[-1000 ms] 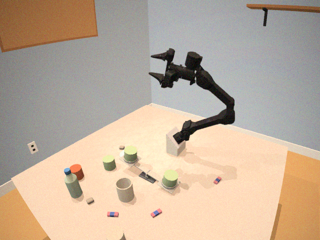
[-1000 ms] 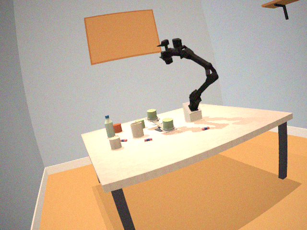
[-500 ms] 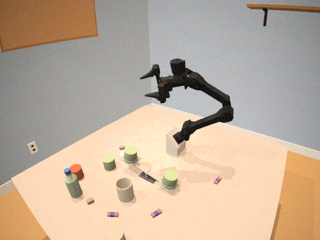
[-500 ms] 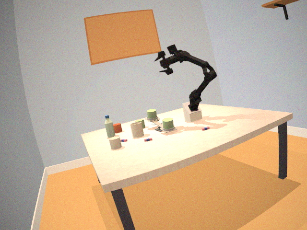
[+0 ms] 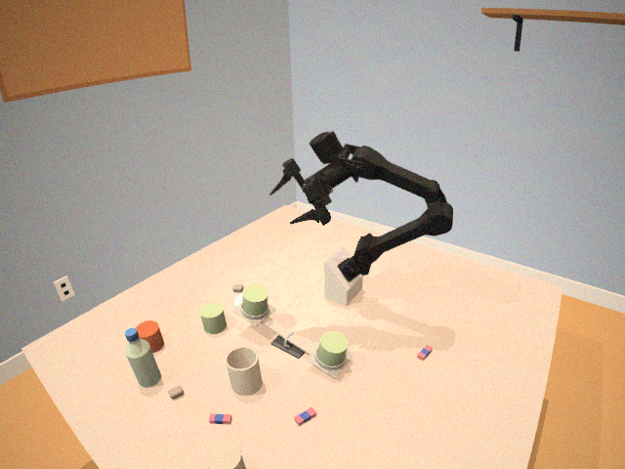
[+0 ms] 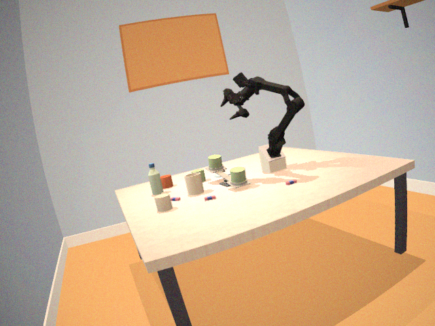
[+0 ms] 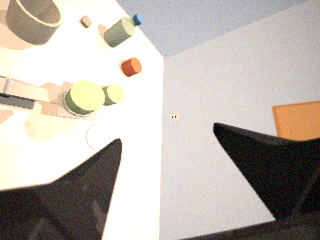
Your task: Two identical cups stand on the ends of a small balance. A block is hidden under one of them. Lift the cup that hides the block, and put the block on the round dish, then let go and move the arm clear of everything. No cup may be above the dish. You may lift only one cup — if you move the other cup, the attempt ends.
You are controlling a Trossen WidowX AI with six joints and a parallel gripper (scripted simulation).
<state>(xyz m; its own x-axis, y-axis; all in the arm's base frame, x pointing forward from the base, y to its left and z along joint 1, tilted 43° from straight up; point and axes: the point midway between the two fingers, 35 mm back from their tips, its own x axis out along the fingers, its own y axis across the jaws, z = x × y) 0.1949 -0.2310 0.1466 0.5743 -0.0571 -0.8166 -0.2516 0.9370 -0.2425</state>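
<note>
Right now the grey block is 90 mm ahead of my gripper tip, 230 mm to the left of it and 310 mm below it. Also, from my gripper tip: white round dish: 30 mm ahead, 150 mm to the right, 350 mm below; red cylinder: 350 mm ahead, 200 mm to the right, 320 mm below; beige cup: 270 mm ahead, 100 mm to the left, 310 mm below.
</note>
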